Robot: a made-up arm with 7 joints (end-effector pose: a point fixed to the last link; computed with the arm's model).
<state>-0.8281 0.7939 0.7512 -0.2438 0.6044 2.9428 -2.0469</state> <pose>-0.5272 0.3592 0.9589 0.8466 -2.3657 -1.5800</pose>
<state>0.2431 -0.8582 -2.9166 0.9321 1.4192 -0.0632 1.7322</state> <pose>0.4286 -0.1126 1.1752 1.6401 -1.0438 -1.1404</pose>
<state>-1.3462 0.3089 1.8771 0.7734 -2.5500 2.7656 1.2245</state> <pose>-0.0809 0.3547 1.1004 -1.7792 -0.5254 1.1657</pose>
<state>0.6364 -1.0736 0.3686 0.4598 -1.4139 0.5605 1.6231</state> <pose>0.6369 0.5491 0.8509 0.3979 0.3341 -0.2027</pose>
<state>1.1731 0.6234 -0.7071 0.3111 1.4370 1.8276 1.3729</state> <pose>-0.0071 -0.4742 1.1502 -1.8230 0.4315 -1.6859</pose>
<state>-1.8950 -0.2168 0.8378 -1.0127 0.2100 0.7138 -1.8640</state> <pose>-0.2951 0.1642 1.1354 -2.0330 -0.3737 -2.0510</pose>
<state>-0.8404 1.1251 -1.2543 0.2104 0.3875 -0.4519 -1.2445</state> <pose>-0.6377 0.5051 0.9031 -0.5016 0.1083 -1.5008</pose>
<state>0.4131 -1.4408 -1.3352 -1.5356 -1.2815 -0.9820 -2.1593</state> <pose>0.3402 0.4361 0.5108 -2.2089 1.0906 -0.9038</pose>
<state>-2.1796 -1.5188 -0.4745 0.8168 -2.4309 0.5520 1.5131</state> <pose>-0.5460 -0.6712 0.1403 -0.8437 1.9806 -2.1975</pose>
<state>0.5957 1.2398 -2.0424 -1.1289 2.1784 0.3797 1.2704</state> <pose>-0.6509 -0.2330 0.8837 0.4848 -0.7929 0.8393</pose>
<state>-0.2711 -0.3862 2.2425 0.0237 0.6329 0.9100 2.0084</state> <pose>0.3644 -0.2479 1.2546 -1.3177 -1.5255 -1.2940</pose>
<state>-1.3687 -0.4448 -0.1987 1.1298 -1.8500 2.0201 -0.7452</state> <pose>0.1187 -0.5685 0.9559 -2.2057 1.4504 -0.1845</pose>
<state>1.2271 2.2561 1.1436 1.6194 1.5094 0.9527 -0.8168</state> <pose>-0.3909 -0.4404 0.2164 -0.6157 -1.9006 2.0129</pose>
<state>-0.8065 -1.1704 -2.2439 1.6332 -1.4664 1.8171 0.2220</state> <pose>0.0701 -0.7145 0.7075 0.9582 -2.5765 1.2369</pose>
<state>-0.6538 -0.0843 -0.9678 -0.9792 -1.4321 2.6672 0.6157</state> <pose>0.1266 0.1038 1.0653 2.8133 0.5599 0.2442</pose>
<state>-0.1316 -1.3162 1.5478 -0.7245 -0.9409 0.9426 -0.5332</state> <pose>0.6358 -0.5041 0.7428 0.3079 0.1844 -0.4602</pose>
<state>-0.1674 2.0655 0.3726 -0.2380 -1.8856 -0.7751 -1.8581</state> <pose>-0.7199 0.0403 -0.1313 -0.1027 -0.5999 -0.9500</pose>
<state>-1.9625 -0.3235 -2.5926 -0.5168 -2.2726 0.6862 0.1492</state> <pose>-0.3334 -0.4540 1.1896 0.7371 -0.5133 -0.6863</pose>
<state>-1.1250 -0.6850 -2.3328 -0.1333 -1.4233 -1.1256 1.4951</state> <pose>0.2689 -0.6402 1.0656 1.0235 1.7936 0.7460</pose>
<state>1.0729 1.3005 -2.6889 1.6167 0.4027 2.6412 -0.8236</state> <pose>-0.0961 -0.6876 0.3964 0.2573 0.5178 -2.0555</pose>
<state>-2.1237 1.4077 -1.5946 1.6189 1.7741 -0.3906 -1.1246</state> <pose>-0.1405 0.6743 0.5923 -1.3062 -0.8329 -1.0645</pose>
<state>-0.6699 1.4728 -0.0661 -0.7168 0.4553 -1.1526 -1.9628</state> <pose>-0.6817 0.4789 0.2988 -2.4386 0.1408 -1.4368</pose>
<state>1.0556 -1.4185 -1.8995 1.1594 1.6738 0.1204 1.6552</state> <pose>0.7283 0.3454 0.6147 1.6168 0.8120 -0.9218</pose>
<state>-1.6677 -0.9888 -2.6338 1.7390 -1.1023 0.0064 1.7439</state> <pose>-0.4061 -0.3119 1.0122 0.8500 0.1611 0.5169</pose>
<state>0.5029 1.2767 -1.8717 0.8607 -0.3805 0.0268 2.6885</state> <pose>-0.5883 -0.7055 0.6718 -1.7745 0.7398 0.6181</pose>
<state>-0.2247 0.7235 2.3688 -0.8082 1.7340 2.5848 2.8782</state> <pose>-0.4735 -0.1581 1.0798 0.4005 -1.0038 0.6668</pose>
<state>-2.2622 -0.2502 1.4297 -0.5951 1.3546 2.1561 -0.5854</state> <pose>-0.3272 0.0066 1.1865 0.0653 -2.6255 -0.0349</pose>
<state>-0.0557 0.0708 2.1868 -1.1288 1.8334 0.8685 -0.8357</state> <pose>0.1199 -0.3719 1.1684 -1.4612 1.4762 -1.2897</pose>
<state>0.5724 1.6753 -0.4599 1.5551 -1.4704 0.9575 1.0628</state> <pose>-0.5303 -0.4702 0.7772 0.8695 -0.9786 -0.5468</pose>
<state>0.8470 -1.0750 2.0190 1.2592 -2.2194 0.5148 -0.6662</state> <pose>0.1897 0.4468 0.9967 -1.3001 -1.0284 1.2443</pose>
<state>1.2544 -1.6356 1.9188 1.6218 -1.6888 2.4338 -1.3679</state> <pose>0.0676 0.6093 0.5929 0.9077 -1.4976 1.3905</pose>
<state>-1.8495 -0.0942 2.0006 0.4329 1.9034 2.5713 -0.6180</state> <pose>-0.0116 -0.0247 1.2294 1.8264 -1.1020 -0.1789</pose>
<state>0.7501 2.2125 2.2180 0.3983 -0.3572 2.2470 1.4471</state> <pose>-0.3991 -0.5644 -0.0880 0.9204 -0.0367 -2.0113</pose>
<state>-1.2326 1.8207 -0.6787 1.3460 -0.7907 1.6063 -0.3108</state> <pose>-0.4258 0.6725 0.5482 -1.1459 -1.2986 -2.4422</pose>
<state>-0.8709 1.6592 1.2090 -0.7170 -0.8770 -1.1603 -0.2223</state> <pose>-0.7705 0.3815 0.2563 -0.7560 -0.6451 -0.2093</pose>
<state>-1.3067 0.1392 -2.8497 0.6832 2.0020 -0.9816 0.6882</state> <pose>-0.3499 0.1876 1.2633 1.3994 -0.9380 -1.5532</pose>
